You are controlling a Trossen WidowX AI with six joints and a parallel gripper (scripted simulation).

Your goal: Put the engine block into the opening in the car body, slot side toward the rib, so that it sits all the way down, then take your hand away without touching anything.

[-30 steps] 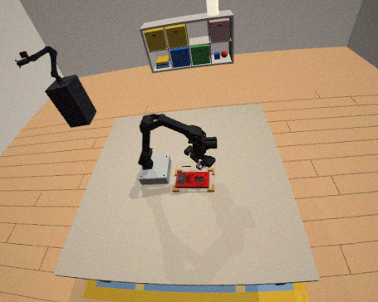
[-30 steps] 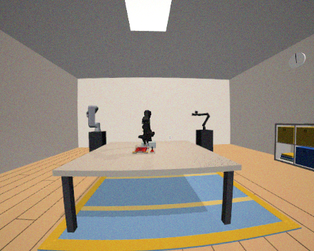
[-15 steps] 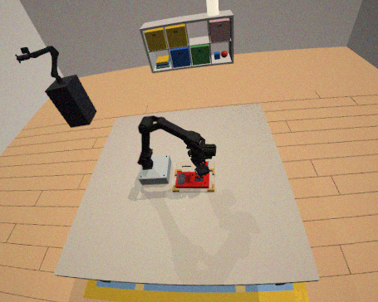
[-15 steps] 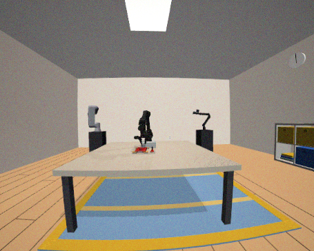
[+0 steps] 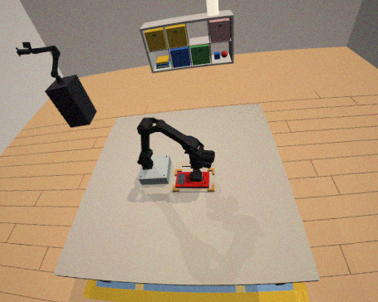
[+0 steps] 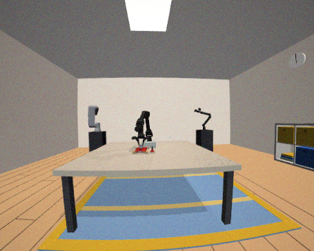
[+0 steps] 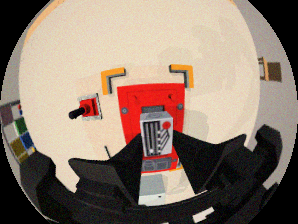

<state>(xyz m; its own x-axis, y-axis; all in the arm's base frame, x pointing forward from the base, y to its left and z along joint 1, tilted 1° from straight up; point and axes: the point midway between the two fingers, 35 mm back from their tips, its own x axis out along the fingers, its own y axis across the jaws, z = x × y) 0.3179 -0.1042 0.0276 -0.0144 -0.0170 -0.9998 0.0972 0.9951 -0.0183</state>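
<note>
My gripper tip is 10 mm above the engine block.
</note>
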